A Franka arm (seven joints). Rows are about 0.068 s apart.
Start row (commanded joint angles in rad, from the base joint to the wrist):
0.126, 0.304, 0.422, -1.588, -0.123, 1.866, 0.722
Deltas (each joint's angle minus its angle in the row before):
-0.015, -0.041, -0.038, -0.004, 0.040, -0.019, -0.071
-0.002, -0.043, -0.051, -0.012, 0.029, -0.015, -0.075
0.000, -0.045, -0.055, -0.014, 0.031, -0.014, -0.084
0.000, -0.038, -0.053, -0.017, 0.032, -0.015, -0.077
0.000, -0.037, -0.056, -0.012, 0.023, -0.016, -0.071
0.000, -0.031, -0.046, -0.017, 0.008, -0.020, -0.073
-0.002, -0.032, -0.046, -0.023, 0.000, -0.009, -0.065
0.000, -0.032, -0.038, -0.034, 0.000, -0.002, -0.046
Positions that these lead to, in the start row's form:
0.111, 0.263, 0.384, -1.592, -0.083, 1.847, 0.651
0.109, 0.220, 0.333, -1.604, -0.054, 1.832, 0.576
0.109, 0.175, 0.278, -1.618, -0.023, 1.818, 0.492
0.109, 0.137, 0.225, -1.635, 0.009, 1.803, 0.415
0.109, 0.100, 0.169, -1.647, 0.032, 1.787, 0.344
0.109, 0.069, 0.123, -1.664, 0.040, 1.767, 0.271
0.107, 0.037, 0.077, -1.687, 0.040, 1.758, 0.206
0.107, 0.005, 0.039, -1.721, 0.040, 1.756, 0.160

